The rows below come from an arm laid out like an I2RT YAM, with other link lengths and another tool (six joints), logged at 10 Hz.
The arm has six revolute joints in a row. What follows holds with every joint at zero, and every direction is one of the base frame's. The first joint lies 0.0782 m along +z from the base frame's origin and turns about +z. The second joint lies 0.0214 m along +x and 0.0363 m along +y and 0.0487 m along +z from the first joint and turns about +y. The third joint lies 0.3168 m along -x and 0.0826 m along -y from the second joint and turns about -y. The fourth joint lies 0.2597 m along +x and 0.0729 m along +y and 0.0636 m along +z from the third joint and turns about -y. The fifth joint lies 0.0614 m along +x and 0.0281 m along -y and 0.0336 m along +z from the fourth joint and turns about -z. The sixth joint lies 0.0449 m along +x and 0.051 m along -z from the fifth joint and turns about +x. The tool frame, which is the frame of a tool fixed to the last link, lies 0.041 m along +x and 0.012 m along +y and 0.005 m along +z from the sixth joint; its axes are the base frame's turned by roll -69.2, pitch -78.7 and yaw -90 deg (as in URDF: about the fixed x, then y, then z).
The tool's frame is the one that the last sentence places.
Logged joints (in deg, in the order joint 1, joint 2, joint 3, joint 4, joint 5, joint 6), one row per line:
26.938, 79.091, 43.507, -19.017, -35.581, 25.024
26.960, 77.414, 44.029, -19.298, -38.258, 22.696
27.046, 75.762, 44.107, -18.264, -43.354, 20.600
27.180, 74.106, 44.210, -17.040, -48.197, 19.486
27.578, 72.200, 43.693, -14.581, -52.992, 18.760
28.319, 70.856, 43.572, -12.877, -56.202, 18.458
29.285, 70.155, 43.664, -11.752, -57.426, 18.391
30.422, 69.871, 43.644, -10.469, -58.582, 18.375
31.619, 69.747, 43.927, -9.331, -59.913, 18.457
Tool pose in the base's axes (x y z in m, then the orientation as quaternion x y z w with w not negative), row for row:
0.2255, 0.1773, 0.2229, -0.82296, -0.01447, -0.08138, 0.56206
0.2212, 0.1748, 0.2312, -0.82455, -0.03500, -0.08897, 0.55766
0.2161, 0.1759, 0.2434, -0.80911, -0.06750, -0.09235, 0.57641
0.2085, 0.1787, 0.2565, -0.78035, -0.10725, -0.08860, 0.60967
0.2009, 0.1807, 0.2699, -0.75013, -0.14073, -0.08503, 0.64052
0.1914, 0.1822, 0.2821, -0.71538, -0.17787, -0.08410, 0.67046
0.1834, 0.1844, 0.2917, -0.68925, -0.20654, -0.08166, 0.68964
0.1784, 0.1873, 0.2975, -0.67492, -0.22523, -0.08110, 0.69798
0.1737, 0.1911, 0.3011, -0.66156, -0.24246, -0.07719, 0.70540
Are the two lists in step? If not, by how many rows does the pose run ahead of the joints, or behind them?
The pose runs 1 row behind the joints: the pose in row i belongs to the joints in row i - 1.
